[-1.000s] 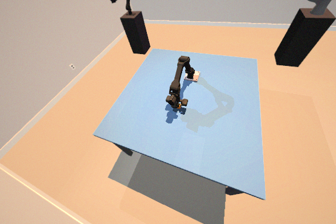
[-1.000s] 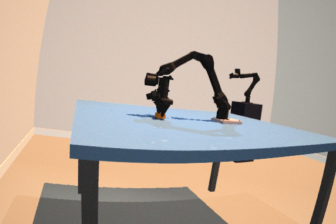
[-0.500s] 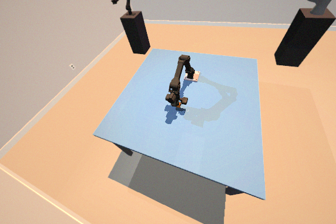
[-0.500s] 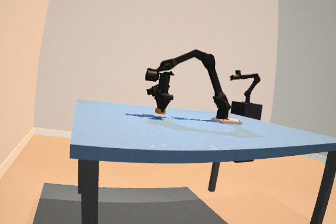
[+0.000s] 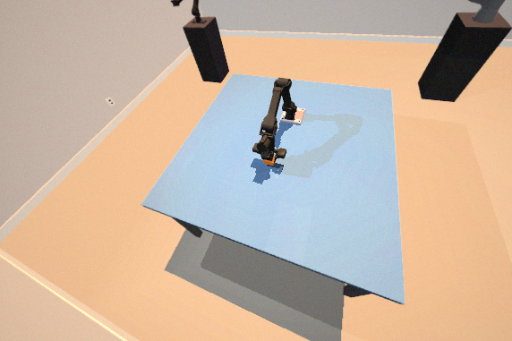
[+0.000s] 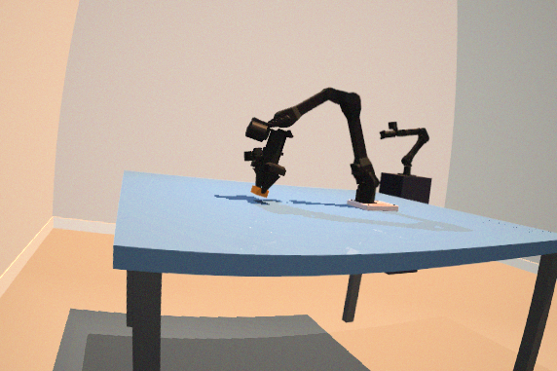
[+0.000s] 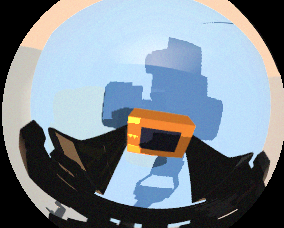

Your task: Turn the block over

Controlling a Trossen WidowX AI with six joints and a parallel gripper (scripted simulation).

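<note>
The orange block lies 1 cm above my gripper tip.
</note>
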